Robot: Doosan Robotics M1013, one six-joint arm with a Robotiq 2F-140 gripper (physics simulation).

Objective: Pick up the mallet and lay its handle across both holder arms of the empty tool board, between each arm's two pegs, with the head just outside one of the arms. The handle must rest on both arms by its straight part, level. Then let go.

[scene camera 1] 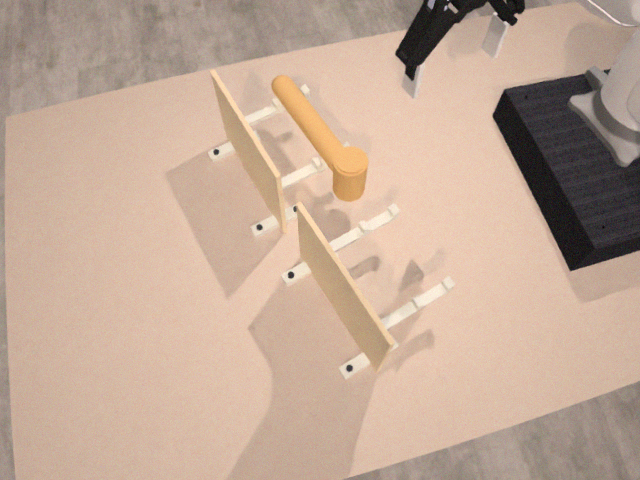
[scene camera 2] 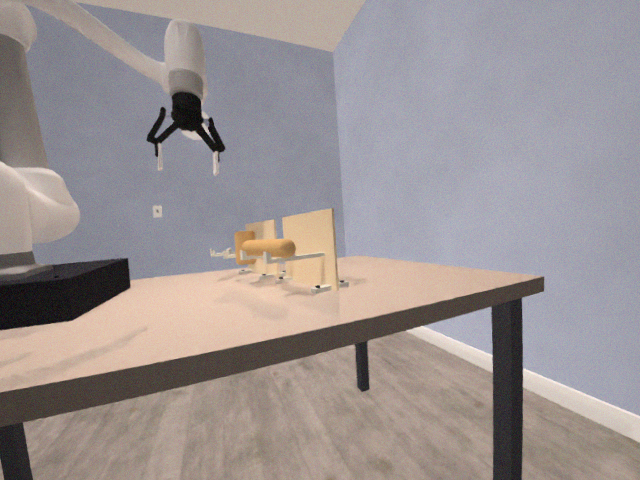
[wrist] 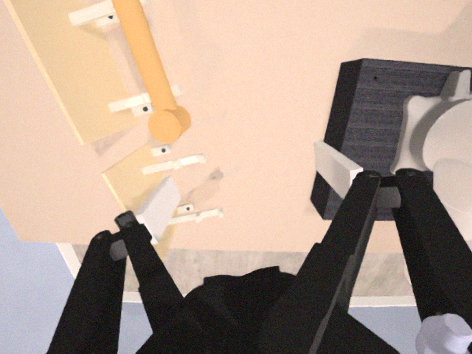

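The orange mallet lies with its handle across both arms of one tool board. The handle passes between each arm's two pegs and looks about level. Its head stands upright just outside the arm nearer the second board; the handle's rounded end extends past the other arm. My gripper is open and empty, high above the table and to the robot-base side of the mallet, apart from it.
The second tool board stands beside the first, with bare arms. The robot's dark base block is on the table. Walls rise beyond the table.
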